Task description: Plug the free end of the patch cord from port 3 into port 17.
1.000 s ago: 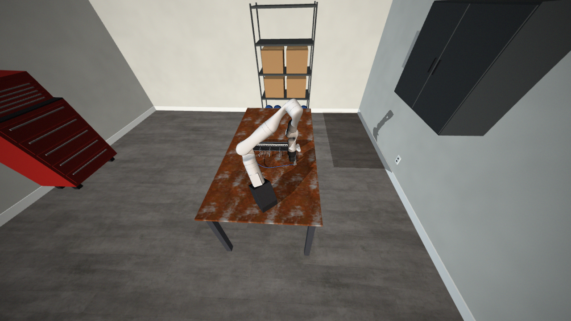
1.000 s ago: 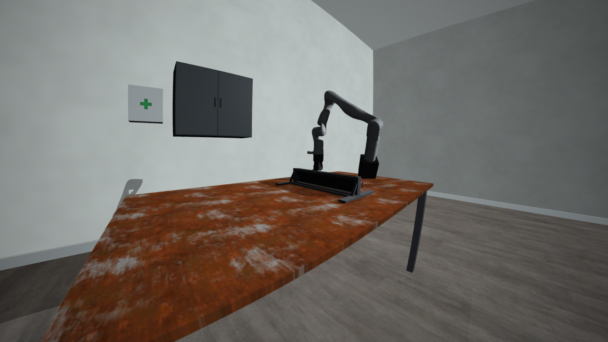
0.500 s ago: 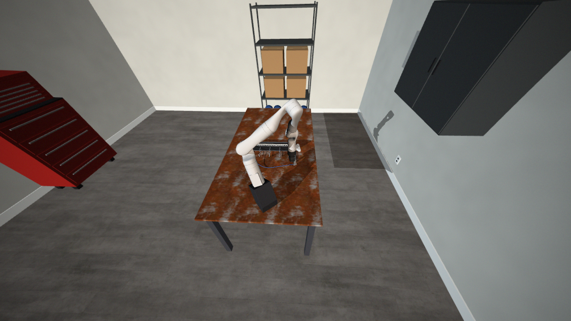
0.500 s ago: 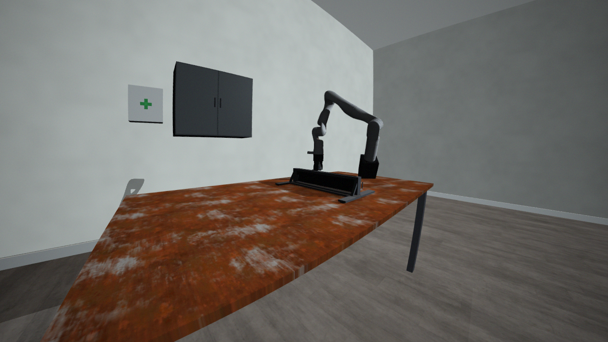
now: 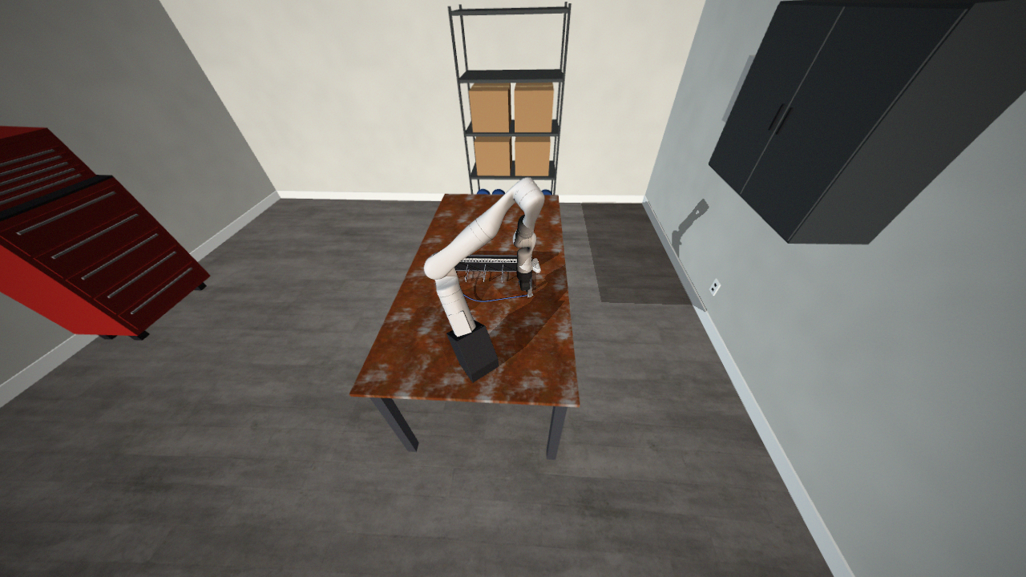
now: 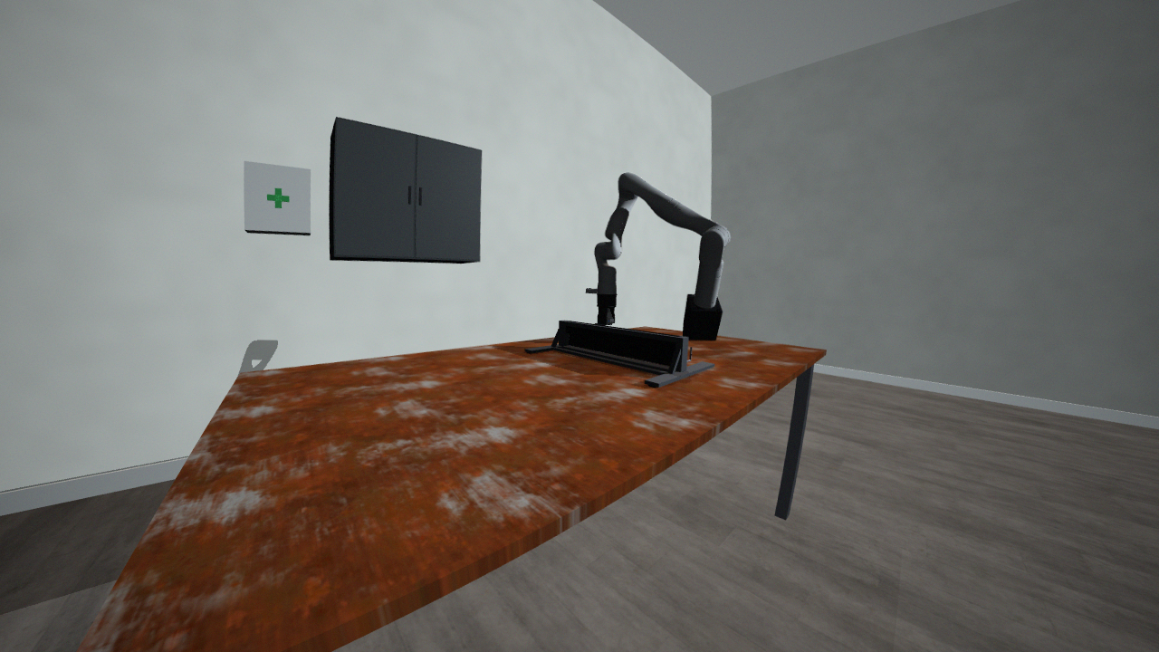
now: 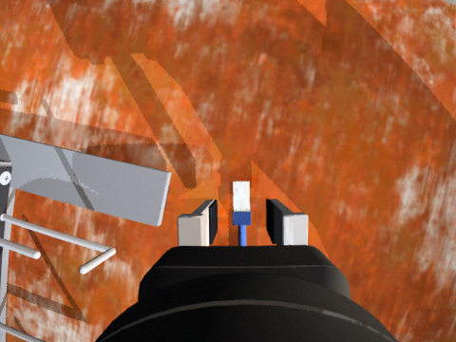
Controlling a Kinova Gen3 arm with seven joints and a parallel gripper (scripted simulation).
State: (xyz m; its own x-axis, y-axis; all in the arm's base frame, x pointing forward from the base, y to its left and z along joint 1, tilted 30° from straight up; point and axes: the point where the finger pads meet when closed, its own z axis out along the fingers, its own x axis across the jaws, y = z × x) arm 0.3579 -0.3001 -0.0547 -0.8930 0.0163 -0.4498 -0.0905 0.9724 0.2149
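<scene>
My hand is 10 mm to the left of the plug and 20 mm above it.
</scene>
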